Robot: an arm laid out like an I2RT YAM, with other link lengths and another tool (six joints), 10 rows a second.
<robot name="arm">
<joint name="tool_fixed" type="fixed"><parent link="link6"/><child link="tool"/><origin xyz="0.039 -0.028 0.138" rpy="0 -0.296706 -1.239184"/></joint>
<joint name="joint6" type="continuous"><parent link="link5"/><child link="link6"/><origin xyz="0.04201 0 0.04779" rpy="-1.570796 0 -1.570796"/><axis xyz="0 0 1"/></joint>
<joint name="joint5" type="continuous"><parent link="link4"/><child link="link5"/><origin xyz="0.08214 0.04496 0.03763" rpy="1.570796 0 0"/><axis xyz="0 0 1"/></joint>
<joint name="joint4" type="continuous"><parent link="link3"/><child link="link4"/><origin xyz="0.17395 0.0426 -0.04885"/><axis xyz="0 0 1"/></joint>
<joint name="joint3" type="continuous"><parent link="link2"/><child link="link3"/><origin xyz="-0.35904 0 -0.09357" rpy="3.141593 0 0"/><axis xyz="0 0 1"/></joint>
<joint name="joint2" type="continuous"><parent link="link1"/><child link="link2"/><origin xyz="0.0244 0.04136 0.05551" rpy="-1.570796 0 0"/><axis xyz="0 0 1"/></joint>
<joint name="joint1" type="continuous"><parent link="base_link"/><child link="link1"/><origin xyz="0 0 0.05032"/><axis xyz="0 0 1"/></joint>
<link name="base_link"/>
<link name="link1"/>
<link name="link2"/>
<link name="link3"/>
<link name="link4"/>
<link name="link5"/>
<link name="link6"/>
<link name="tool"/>
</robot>
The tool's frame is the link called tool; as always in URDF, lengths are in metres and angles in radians. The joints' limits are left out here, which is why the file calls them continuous.
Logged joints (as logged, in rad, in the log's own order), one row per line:
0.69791, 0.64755, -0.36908, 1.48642, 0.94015, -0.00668
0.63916, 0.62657, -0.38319, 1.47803, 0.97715, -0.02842
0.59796, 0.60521, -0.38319, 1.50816, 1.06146, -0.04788
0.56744, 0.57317, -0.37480, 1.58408, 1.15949, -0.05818
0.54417, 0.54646, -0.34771, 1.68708, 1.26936, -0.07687
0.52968, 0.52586, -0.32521, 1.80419, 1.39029, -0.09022
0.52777, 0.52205, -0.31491, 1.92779, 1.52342, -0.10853
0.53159, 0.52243, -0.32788, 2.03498, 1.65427, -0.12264
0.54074, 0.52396, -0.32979, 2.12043, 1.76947, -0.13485
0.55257, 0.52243, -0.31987, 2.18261, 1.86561, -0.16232
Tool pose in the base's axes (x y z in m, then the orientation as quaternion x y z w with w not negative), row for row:
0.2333, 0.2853, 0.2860, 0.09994, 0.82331, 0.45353, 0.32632
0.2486, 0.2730, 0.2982, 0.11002, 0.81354, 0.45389, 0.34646
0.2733, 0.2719, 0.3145, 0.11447, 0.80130, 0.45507, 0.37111
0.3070, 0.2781, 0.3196, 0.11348, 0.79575, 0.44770, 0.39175
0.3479, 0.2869, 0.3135, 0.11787, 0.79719, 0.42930, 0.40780
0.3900, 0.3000, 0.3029, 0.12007, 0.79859, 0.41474, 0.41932
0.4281, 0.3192, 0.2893, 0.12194, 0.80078, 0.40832, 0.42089
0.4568, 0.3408, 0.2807, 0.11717, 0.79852, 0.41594, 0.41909
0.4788, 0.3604, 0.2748, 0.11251, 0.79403, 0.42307, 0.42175
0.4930, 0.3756, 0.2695, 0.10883, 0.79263, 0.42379, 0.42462
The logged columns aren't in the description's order. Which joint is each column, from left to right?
Columns, left to right: joint1, joint6, joint5, joint2, joint3, joint4.
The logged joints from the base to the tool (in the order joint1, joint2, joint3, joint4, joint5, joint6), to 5 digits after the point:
0.69791, 1.48642, 0.94015, -0.00668, -0.36908, 0.64755
0.63916, 1.47803, 0.97715, -0.02842, -0.38319, 0.62657
0.59796, 1.50816, 1.06146, -0.04788, -0.38319, 0.60521
0.56744, 1.58408, 1.15949, -0.05818, -0.37480, 0.57317
0.54417, 1.68708, 1.26936, -0.07687, -0.34771, 0.54646
0.52968, 1.80419, 1.39029, -0.09022, -0.32521, 0.52586
0.52777, 1.92779, 1.52342, -0.10853, -0.31491, 0.52205
0.53159, 2.03498, 1.65427, -0.12264, -0.32788, 0.52243
0.54074, 2.12043, 1.76947, -0.13485, -0.32979, 0.52396
0.55257, 2.18261, 1.86561, -0.16232, -0.31987, 0.52243

